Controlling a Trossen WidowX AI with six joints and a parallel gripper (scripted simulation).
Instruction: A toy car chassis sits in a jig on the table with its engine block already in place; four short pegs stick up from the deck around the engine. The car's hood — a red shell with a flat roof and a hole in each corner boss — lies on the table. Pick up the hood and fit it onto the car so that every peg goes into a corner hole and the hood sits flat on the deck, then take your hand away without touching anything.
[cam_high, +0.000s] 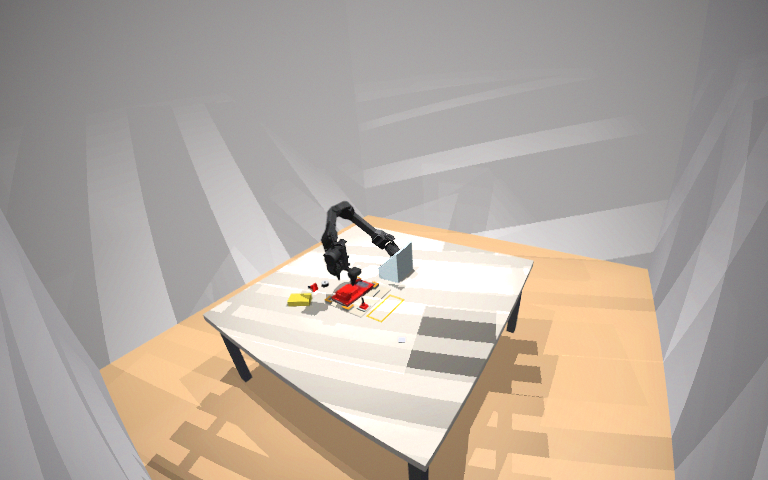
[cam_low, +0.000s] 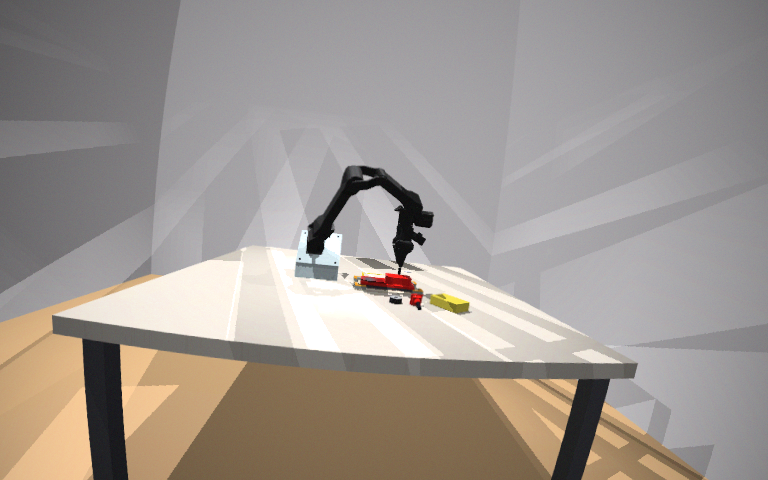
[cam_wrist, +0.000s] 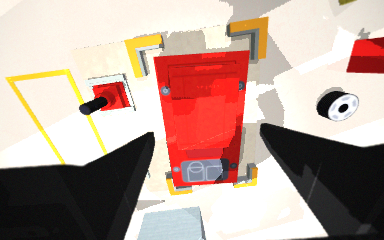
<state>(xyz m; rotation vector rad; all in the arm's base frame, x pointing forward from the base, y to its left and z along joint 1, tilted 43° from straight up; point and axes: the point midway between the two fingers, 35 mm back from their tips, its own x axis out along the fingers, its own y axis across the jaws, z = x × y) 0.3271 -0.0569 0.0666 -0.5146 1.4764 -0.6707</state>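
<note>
My gripper tip is 50 mm above the red hood. The rest, counted from my gripper tip: yellow block: 200 mm to the right, 140 mm ahead, 80 mm below; then wheel: 190 mm to the right, 80 mm below, 40 mm behind.
</note>
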